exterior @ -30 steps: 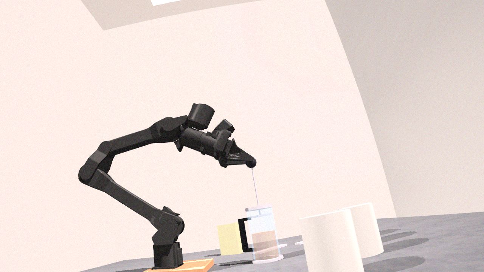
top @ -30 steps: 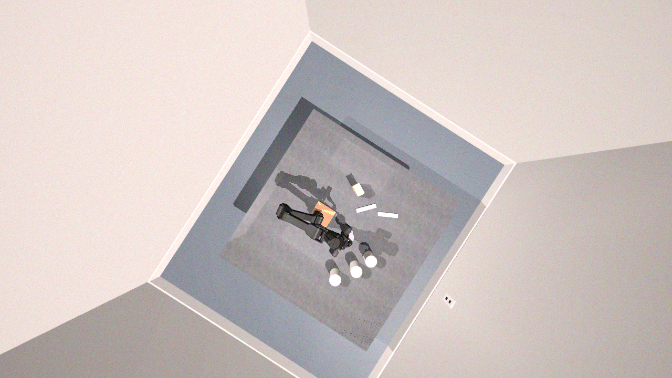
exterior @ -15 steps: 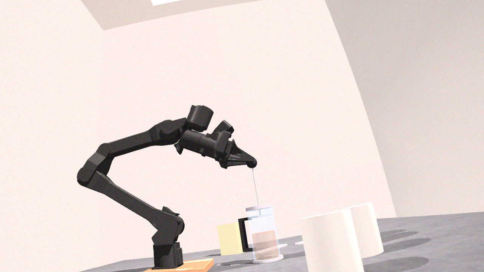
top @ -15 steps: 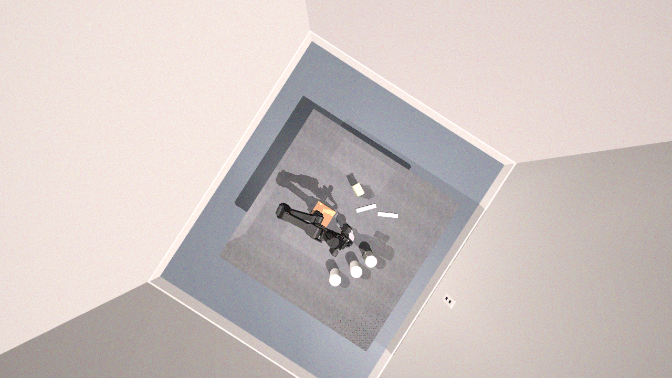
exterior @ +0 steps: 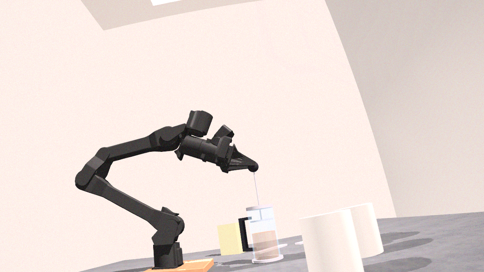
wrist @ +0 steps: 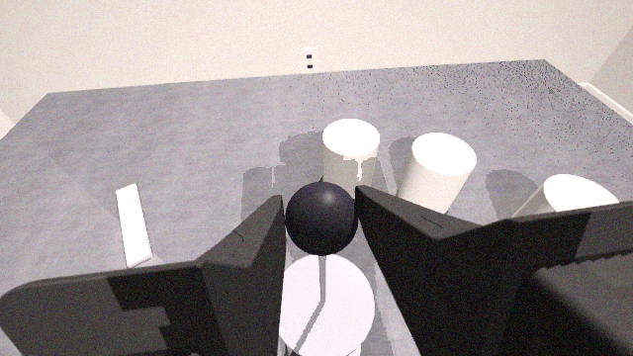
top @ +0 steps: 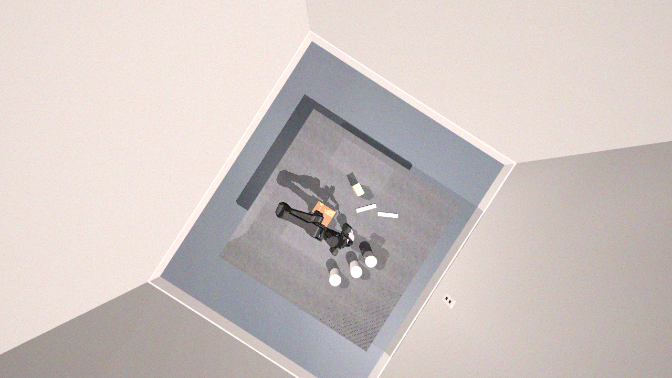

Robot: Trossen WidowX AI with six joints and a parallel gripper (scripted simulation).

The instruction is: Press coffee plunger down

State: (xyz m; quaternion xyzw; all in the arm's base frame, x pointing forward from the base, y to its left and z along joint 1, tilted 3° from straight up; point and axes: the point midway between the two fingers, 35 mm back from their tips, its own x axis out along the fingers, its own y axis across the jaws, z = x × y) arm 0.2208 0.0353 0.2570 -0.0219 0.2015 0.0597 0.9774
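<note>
My gripper tip is now 20 mm past the glass coffee press, 10 mm to the right of it and 130 mm above it.
</note>
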